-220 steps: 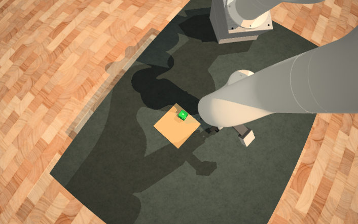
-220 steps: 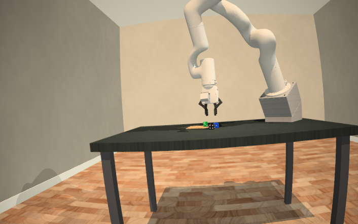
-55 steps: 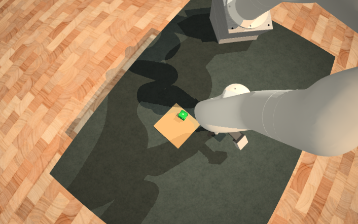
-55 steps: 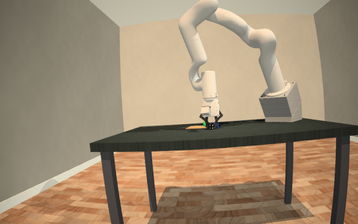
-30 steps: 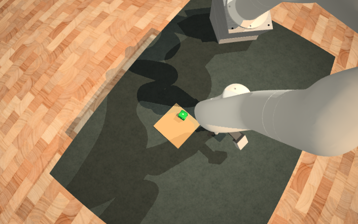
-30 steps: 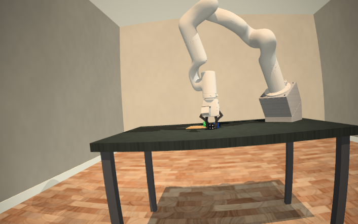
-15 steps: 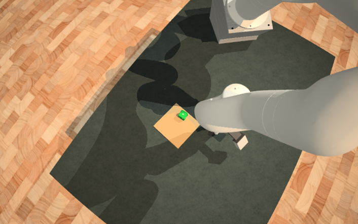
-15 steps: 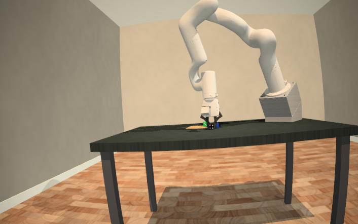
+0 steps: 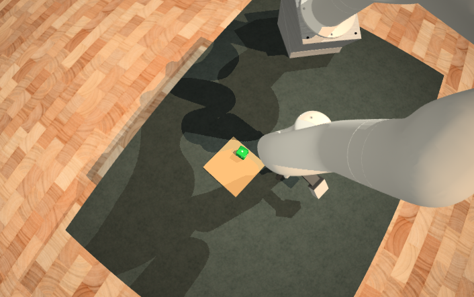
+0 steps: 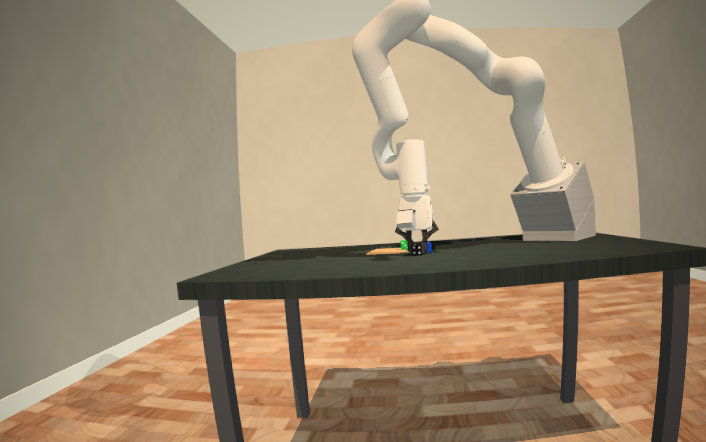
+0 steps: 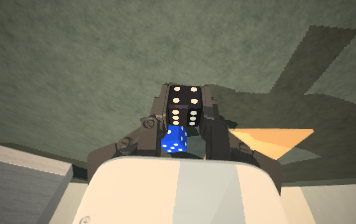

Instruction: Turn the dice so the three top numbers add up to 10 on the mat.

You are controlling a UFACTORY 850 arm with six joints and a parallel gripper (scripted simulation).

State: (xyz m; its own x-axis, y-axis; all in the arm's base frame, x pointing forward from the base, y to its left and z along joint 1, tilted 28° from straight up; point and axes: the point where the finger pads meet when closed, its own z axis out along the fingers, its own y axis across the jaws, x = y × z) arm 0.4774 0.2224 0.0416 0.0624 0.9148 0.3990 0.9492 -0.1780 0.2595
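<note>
My gripper is now 2 cm past the blue die, 6 cm to the left of it and 1 cm above it. Also, from my hand: green die: 6 cm ahead, 14 cm to the right; then black die: 1 cm below; then orange mat: 11 cm ahead, 13 cm to the right, 2 cm below.
</note>
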